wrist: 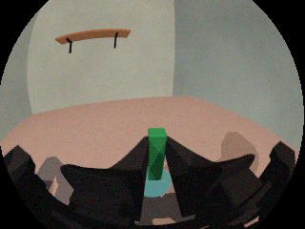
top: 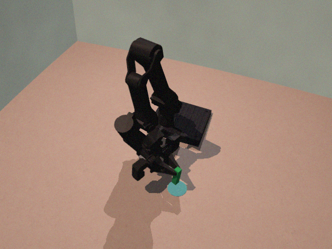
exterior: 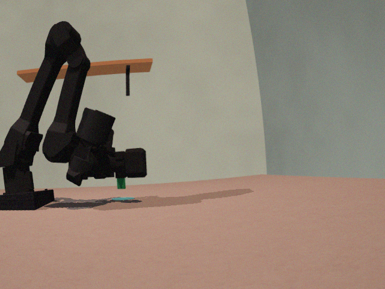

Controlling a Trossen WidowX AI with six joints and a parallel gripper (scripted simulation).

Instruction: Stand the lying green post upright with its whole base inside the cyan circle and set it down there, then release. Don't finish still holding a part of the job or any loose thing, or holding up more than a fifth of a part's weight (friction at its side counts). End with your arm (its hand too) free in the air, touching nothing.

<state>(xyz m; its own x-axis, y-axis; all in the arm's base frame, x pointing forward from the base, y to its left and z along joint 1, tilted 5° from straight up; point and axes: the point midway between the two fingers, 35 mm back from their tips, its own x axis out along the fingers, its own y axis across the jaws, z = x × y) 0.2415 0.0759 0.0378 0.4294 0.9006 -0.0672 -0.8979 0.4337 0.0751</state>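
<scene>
Now: the cyan circle 8 cm below my hand, 3 cm to the left of it and 1 cm ahead of it. Round my hand: green post (3 cm to the left, 2 cm below, 1 cm ahead).
</scene>
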